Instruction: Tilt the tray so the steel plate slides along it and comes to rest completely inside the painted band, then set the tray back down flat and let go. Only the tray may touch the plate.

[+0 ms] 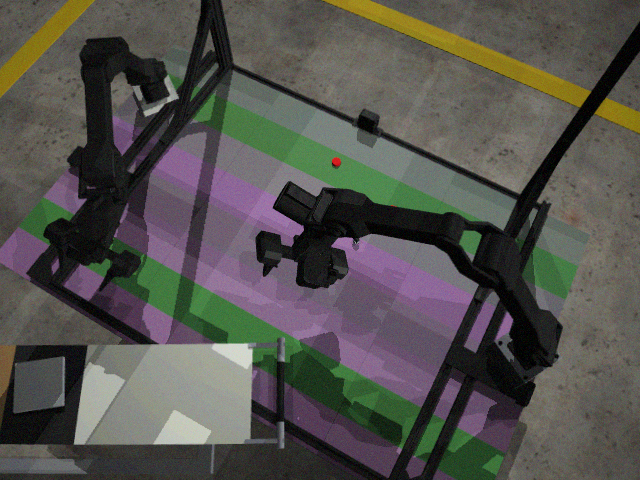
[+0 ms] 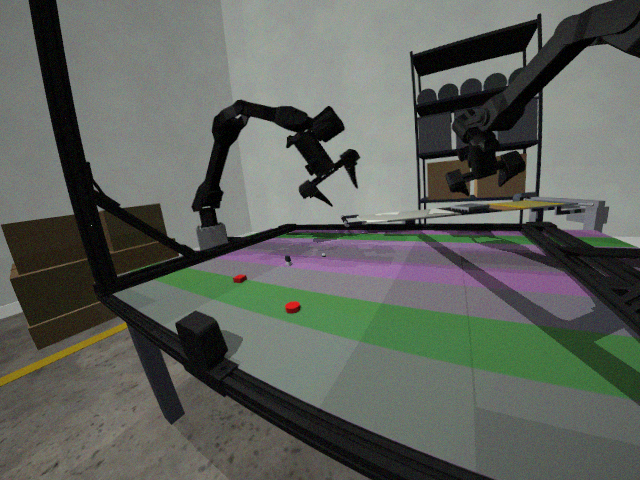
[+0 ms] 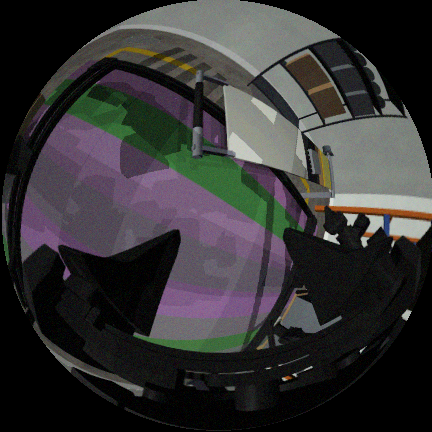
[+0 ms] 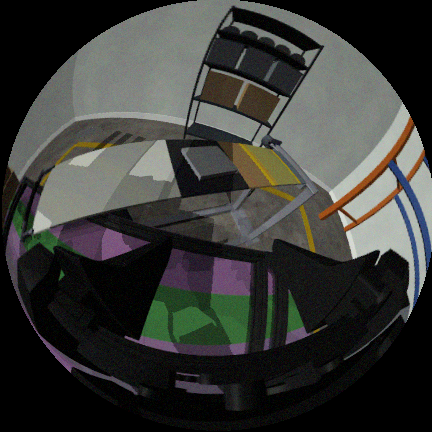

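The long tray point(image 1: 170, 397) point(image 2: 400, 215) point(image 3: 265, 125) point(image 4: 100, 200) has a cream surface, a dark section, then orange and yellow bands point(image 2: 522, 205) point(image 4: 285, 170). Its near end has a dark handle bar point(image 1: 280, 387) point(image 3: 198, 107) over the table's edge. The grey steel plate point(image 1: 38, 384) point(image 2: 467, 207) point(image 4: 207, 161) lies on the dark section, apart from the yellow. My left gripper point(image 1: 297, 273) point(image 2: 343, 196) point(image 3: 232, 234) is open and empty, above the table, away from the handle. My right gripper point(image 2: 484, 190) point(image 4: 223, 243) is open and empty, apart from the tray.
A red disc point(image 1: 336, 162) point(image 2: 292, 306), a red block point(image 2: 239, 278) and a small dark piece point(image 2: 287, 259) are on the striped table. A black block point(image 1: 368, 120) point(image 2: 201, 338) is on the edge rail. Dark frame posts rise at the table's sides. A metal stand supports the tray's far end.
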